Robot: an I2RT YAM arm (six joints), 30 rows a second.
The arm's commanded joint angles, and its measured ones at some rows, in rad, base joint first. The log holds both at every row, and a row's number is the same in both.
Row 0, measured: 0.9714, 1.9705, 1.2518, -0.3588, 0.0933, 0.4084
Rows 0 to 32, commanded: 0.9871, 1.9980, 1.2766, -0.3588, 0.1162, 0.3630; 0.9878, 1.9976, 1.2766, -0.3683, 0.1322, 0.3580; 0.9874, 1.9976, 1.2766, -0.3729, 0.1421, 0.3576; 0.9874, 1.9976, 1.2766, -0.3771, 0.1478, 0.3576; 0.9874, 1.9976, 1.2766, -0.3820, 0.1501, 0.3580; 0.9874, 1.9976, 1.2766, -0.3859, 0.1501, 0.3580; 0.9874, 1.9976, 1.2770, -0.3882, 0.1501, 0.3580; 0.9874, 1.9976, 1.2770, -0.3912, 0.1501, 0.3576; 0.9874, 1.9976, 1.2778, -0.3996, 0.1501, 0.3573; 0.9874, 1.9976, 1.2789, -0.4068, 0.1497, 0.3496; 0.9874, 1.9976, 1.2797, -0.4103, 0.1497, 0.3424; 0.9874, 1.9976, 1.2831, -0.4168, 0.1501, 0.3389; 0.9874, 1.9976, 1.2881, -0.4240, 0.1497, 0.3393; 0.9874, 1.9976, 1.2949, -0.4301, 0.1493, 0.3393; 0.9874, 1.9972, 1.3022, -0.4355, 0.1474, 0.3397; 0.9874, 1.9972, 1.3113, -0.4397, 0.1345, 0.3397; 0.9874, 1.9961, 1.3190, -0.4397, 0.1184, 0.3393; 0.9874, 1.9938, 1.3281, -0.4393, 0.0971, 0.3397; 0.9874, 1.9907, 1.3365, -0.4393, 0.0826, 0.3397; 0.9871, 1.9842, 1.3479, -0.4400, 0.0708, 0.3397; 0.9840, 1.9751, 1.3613, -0.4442, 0.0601, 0.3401; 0.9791, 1.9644, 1.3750, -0.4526, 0.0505, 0.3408; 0.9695, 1.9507, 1.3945, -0.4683, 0.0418, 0.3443; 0.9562, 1.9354, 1.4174, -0.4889, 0.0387, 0.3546; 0.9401, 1.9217, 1.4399, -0.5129, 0.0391, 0.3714; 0.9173, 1.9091, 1.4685, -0.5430, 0.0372, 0.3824; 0.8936, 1.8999, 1.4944, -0.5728, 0.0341, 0.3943; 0.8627, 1.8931, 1.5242, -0.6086, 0.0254, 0.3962; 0.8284, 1.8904, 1.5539, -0.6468, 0.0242, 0.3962; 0.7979, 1.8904, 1.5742, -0.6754, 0.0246, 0.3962; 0.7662, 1.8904, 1.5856, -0.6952, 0.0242, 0.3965; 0.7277, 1.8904, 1.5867, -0.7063, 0.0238, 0.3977; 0.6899, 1.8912, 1.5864, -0.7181, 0.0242, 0.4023
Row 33, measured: 0.7944, 1.9354, 1.5547, -0.6956, 0.0257, 0.3847
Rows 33 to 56, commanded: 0.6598, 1.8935, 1.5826, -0.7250, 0.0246, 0.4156; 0.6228, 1.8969, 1.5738, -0.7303, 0.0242, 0.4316; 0.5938, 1.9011, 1.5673, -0.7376, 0.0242, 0.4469; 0.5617, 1.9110, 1.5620, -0.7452, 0.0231, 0.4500; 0.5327, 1.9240, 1.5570, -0.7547, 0.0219, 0.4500; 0.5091, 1.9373, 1.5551, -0.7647, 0.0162, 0.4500; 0.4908, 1.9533, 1.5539, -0.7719, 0.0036, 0.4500; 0.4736, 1.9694, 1.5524, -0.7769, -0.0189, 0.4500; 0.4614, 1.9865, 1.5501, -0.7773, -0.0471, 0.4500; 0.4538, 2.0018, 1.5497, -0.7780, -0.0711, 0.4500; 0.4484, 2.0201, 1.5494, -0.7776, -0.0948, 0.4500; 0.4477, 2.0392, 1.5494, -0.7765, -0.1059, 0.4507; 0.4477, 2.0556, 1.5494, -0.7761, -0.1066, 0.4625; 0.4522, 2.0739, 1.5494, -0.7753, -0.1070, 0.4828; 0.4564, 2.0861, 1.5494, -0.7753, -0.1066, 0.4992; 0.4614, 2.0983, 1.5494, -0.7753, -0.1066, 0.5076; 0.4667, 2.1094, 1.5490, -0.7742, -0.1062, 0.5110; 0.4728, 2.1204, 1.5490, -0.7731, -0.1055, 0.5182; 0.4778, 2.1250, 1.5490, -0.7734, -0.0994, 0.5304; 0.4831, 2.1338, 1.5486, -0.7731, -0.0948, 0.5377; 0.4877, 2.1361, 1.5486, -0.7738, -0.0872, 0.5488; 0.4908, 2.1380, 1.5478, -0.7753, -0.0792, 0.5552; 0.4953, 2.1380, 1.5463, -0.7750, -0.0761, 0.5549; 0.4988, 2.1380, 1.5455, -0.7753, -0.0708, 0.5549
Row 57, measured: 0.4870, 2.1376, 1.5486, -0.7792, -0.0864, 0.5255
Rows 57 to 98, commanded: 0.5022, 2.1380, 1.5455, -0.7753, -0.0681, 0.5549; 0.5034, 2.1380, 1.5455, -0.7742, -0.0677, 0.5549; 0.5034, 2.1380, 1.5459, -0.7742, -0.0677, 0.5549; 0.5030, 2.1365, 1.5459, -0.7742, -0.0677, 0.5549; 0.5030, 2.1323, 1.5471, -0.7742, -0.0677, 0.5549; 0.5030, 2.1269, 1.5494, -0.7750, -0.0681, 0.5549; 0.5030, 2.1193, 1.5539, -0.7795, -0.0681, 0.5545; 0.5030, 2.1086, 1.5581, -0.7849, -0.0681, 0.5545; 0.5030, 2.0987, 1.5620, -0.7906, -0.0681, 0.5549; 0.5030, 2.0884, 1.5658, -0.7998, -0.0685, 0.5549; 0.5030, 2.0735, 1.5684, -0.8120, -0.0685, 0.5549; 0.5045, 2.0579, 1.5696, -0.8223, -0.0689, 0.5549; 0.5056, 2.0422, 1.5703, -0.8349, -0.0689, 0.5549; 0.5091, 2.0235, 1.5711, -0.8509, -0.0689, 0.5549; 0.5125, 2.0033, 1.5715, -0.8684, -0.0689, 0.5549; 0.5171, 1.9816, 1.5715, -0.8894, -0.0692, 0.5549; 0.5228, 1.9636, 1.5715, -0.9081, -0.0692, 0.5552; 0.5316, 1.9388, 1.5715, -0.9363, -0.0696, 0.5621; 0.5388, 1.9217, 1.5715, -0.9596, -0.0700, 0.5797; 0.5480, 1.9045, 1.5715, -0.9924, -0.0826, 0.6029; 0.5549, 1.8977, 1.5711, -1.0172, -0.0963, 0.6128; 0.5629, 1.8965, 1.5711, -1.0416, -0.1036, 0.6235; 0.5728, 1.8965, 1.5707, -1.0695, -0.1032, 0.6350; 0.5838, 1.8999, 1.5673, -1.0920, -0.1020, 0.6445; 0.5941, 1.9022, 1.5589, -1.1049, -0.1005, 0.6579; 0.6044, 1.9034, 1.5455, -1.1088, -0.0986, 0.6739; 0.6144, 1.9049, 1.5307, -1.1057, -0.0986, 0.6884; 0.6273, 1.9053, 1.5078, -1.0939, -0.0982, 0.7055; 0.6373, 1.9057, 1.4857, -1.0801, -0.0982, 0.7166; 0.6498, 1.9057, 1.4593, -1.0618, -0.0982, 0.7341; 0.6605, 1.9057, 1.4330, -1.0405, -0.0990, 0.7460; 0.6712, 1.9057, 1.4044, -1.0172, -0.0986, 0.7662; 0.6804, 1.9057, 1.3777, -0.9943, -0.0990, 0.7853; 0.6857, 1.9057, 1.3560, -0.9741, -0.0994, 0.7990; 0.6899, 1.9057, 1.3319, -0.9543, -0.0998, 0.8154; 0.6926, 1.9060, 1.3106, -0.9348, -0.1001, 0.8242; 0.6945, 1.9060, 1.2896, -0.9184, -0.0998, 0.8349; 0.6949, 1.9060, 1.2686, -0.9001, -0.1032, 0.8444; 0.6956, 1.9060, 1.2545, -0.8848, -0.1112, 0.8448; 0.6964, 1.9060, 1.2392, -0.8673, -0.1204, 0.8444; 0.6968, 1.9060, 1.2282, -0.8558, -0.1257, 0.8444; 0.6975, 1.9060, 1.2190, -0.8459, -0.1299, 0.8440
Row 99, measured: 0.6964, 1.9053, 1.2430, -0.8665, -0.1127, 0.8120
